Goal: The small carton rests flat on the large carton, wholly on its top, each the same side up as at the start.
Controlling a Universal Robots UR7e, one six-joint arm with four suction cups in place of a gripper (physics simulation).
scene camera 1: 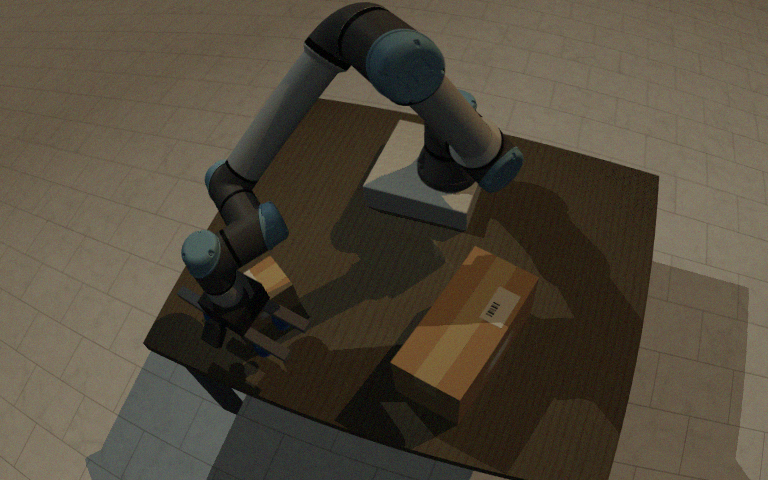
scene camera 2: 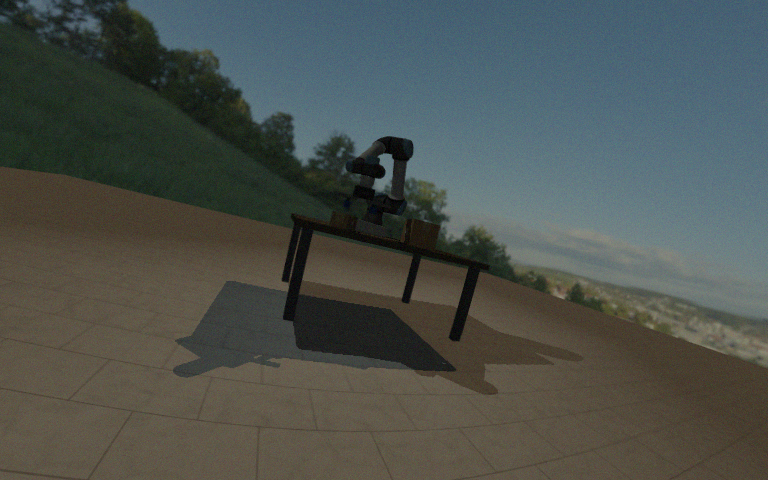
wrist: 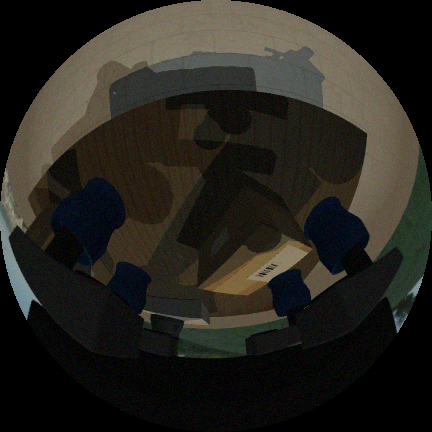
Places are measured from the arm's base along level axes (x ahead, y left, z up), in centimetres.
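Where they show: hand at its tool point: (scene camera 2: 359,210) (wrist: 214,258); arm's base at its link origin: (scene camera 1: 448,169) (scene camera 2: 371,224) (wrist: 166,317).
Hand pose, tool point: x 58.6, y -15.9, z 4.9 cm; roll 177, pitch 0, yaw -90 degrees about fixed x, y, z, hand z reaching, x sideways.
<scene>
Each offset is from my tool point to the top centre of the thing.
The small carton @(dx -8.7, dy -5.9, dz -3.6 cm) (scene camera 1: 270,277) (scene camera 2: 342,220) (wrist: 232,280) stands on the table, apart from the large carton, its label up in the wrist view. In scene camera 1 the gripper partly covers it. The large carton @(dx -19.7, dy +40.2, dz +3.4 cm) (scene camera 1: 447,339) (scene camera 2: 423,233) lies flat, its label and tape strip up. My gripper (scene camera 1: 249,325) (scene camera 2: 360,204) (wrist: 212,257) has four blue suction cups and holds nothing. It hangs a little above the small carton's height, off to one side of it in scene camera 1. The exact gap is hard to tell.
The wooden table (scene camera 1: 334,147) (scene camera 2: 464,262) carries both cartons. The arm's pale base block (scene camera 1: 390,164) (scene camera 2: 373,228) (wrist: 175,307) stands behind the cartons in scene camera 1. The gripper is near the table's left edge in that view. Dark shadows cross the table.
</scene>
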